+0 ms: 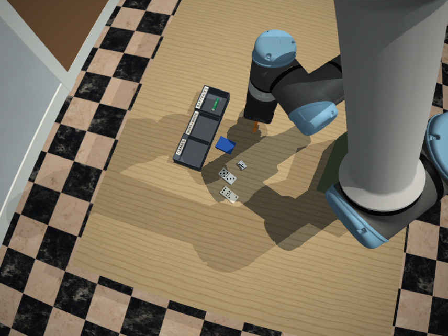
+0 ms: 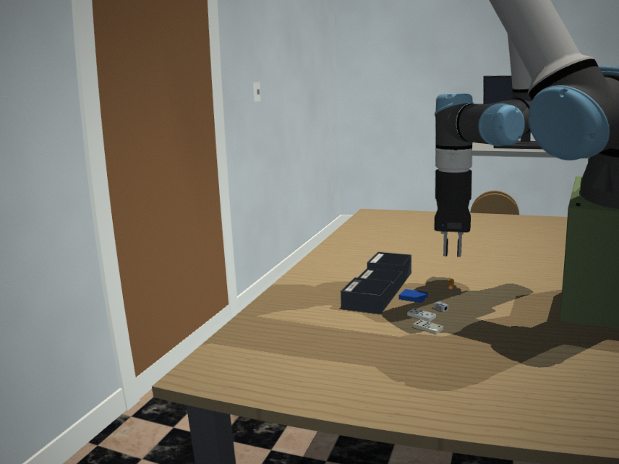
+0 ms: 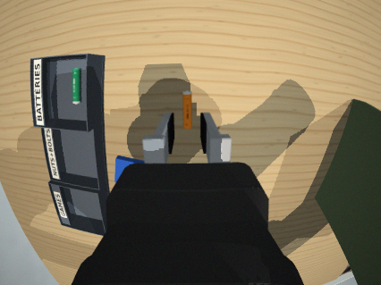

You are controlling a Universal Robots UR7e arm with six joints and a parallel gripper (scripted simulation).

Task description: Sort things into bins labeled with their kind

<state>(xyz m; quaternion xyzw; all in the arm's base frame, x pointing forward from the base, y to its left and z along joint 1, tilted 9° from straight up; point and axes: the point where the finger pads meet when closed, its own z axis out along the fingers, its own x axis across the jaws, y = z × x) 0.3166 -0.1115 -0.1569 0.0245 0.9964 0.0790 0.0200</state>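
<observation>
My gripper is now 80 mm above the orange battery. Also, from my hand: grey metal piece (10 mm ahead, 130 mm to the left, 80 mm below); blue flat block (80 mm ahead, 80 mm to the left, 80 mm below); green battery (140 mm ahead, 40 mm to the right, 80 mm below).
</observation>
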